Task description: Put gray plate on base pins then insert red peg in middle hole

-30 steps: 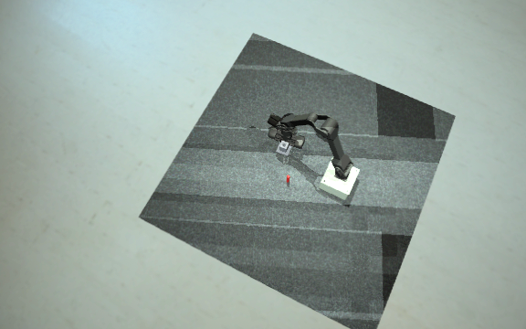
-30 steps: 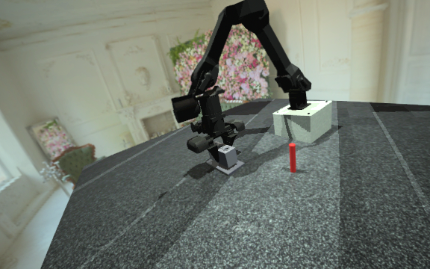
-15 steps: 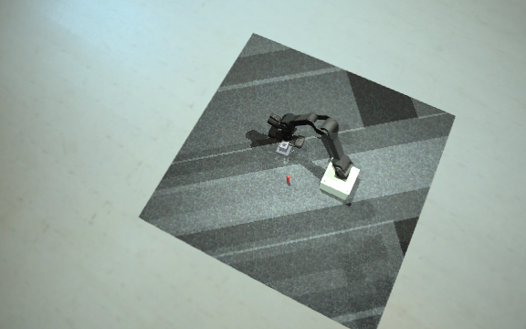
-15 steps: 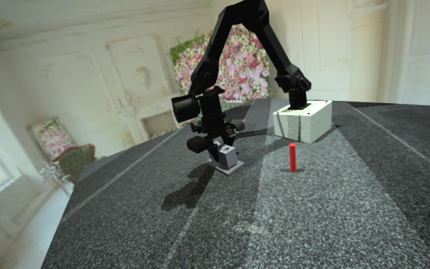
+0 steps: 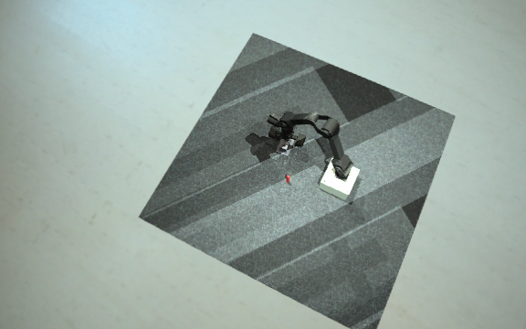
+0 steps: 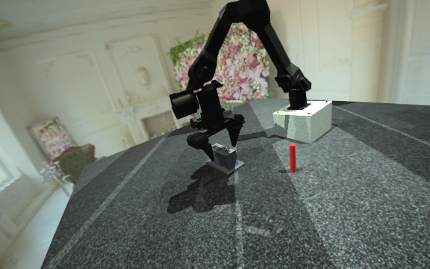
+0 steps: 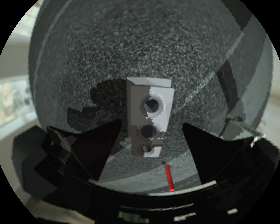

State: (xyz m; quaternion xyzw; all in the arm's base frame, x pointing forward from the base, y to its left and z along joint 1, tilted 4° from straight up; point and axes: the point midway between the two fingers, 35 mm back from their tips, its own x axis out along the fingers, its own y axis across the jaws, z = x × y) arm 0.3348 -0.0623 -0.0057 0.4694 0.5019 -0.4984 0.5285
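Now: gripper tip 10 mm below the gray plate and 10 mm short of it. From my gripper tip the other things lie so: pin base 30 mm below, 10 mm ahead; red peg 180 mm to the left, 90 mm behind.
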